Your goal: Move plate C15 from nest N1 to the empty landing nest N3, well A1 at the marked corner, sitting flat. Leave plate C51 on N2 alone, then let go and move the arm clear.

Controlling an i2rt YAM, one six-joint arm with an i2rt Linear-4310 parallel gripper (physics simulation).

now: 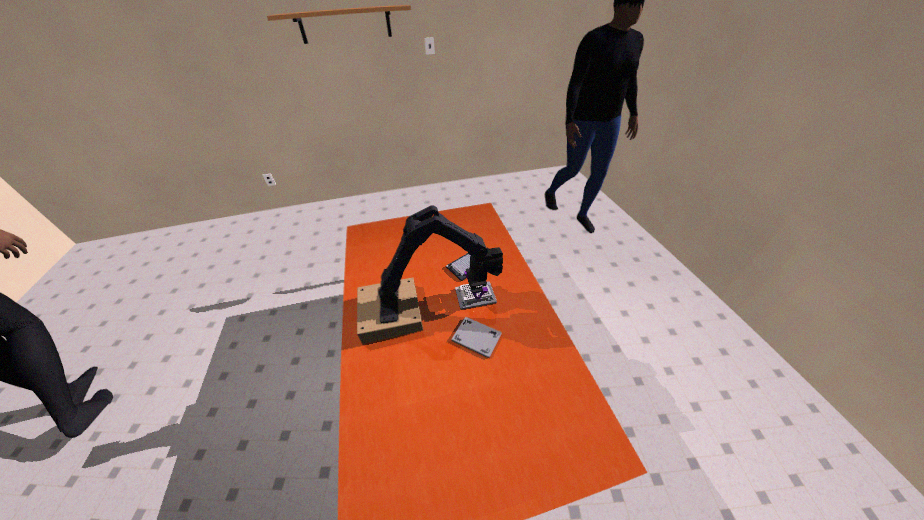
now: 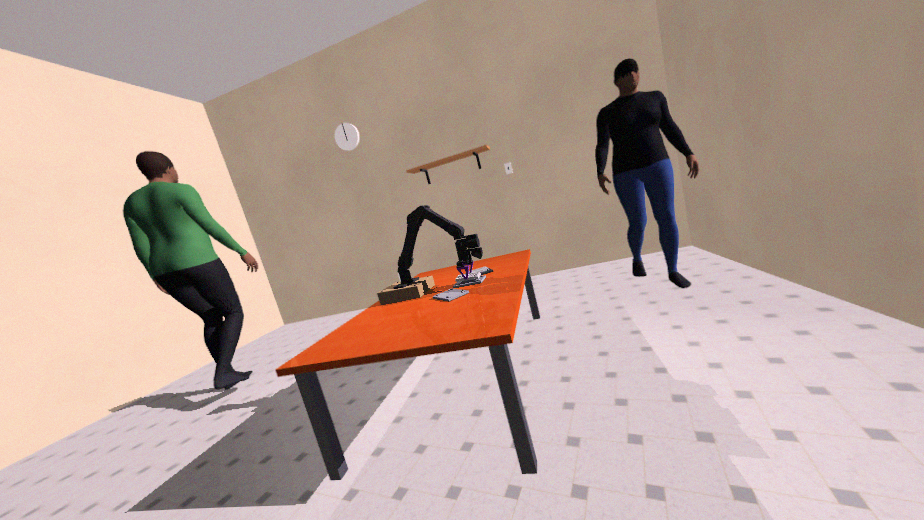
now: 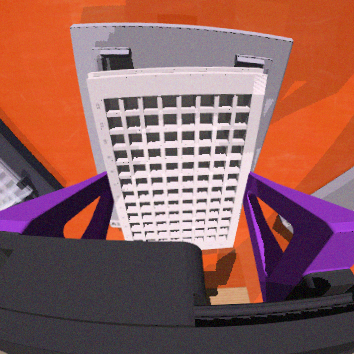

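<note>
My gripper (image 3: pixel 178 177) (image 1: pixel 477 289) (image 2: pixel 466 268) is shut on plate C15 (image 3: pixel 175 123) (image 1: pixel 475 296), a white well plate gripped by its long sides between the purple fingers. The plate hangs level over a grey nest (image 3: pixel 175 46), squared to it; I cannot tell whether it touches. A small "A1" tag (image 3: pixel 115 223) shows at the plate's near left corner. Plate C51 (image 1: pixel 460 265) (image 3: pixel 10 182) sits on its dark-rimmed nest at the far side. An empty grey nest (image 1: pixel 475 335) (image 2: pixel 450 295) (image 3: pixel 337 189) with corner brackets lies on the near side.
The nests lie on an orange table (image 1: pixel 420 420) (image 2: pixel 420 323). The arm stands on a wooden block (image 1: pixel 387 317) beside them. One person (image 1: pixel 600 97) (image 2: pixel 639 167) walks beyond the table's far end. Another person (image 2: pixel 174 258) (image 1: pixel 38 362) is at the left.
</note>
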